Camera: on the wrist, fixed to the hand. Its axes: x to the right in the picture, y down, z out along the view.
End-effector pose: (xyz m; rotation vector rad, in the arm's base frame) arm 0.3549 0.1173 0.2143 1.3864 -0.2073 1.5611
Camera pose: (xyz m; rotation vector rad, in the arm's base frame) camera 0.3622 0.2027 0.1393 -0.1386 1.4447 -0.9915
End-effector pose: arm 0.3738 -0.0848 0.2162 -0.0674 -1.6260 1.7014
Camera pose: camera 0.4638 -0.0364 0.2665 1.1262 0.1132 -0.9479
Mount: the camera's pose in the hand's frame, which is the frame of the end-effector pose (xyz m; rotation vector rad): -0.0142 -0.0817 -0.0781 0.0752 -0.4882 2.9988
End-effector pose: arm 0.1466 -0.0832 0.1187 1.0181 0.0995 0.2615
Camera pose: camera 0.1309 -0.0629 0.0077 -0.3373 1.8263 -2.3243
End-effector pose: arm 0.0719 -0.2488 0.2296 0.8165 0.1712 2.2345
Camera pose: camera 0.0813 -0.1906 0.1322 -0.4886 0.7363 -0.7531
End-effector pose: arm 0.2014 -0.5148 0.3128 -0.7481 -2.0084 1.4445
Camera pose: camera 0.2569 -0.4960 0.4105 1.5066 -0.4702 -0.8285
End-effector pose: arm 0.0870 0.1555 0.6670 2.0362 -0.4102 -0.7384
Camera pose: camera 0.1266 0.2575 0.6352 -0.4262 -2.4258 0.8126
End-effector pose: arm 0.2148 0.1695 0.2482 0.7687 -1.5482 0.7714
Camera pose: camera 0.3271 0.1885 0.2461 1.4339 1.1184 -1.4010
